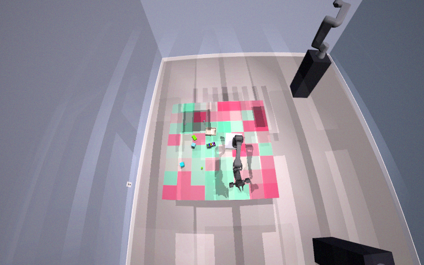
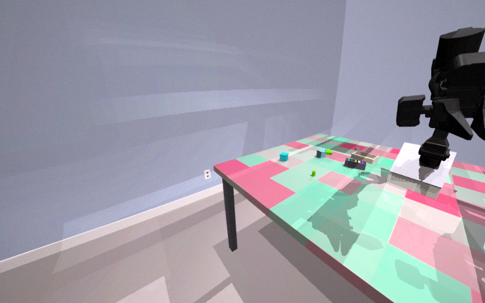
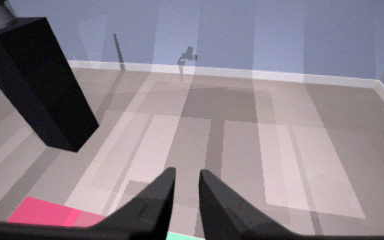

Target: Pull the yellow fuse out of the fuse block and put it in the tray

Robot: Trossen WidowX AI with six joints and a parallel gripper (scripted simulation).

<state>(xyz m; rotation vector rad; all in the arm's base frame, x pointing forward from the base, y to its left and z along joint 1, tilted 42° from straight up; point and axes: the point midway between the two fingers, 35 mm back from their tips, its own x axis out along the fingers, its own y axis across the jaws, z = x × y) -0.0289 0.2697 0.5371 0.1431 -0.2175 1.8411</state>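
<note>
Right now the yellow fuse is 560 mm to the right of my gripper tip, 320 mm ahead of it and 310 mm below it. Also, from my gripper tip: small green piece (410 mm ahead, 330 mm below, 280 mm to the right); teal cube (650 mm ahead, 320 mm below, 310 mm to the right); light blue cube (560 mm to the right, 540 mm ahead, 320 mm below).
</note>
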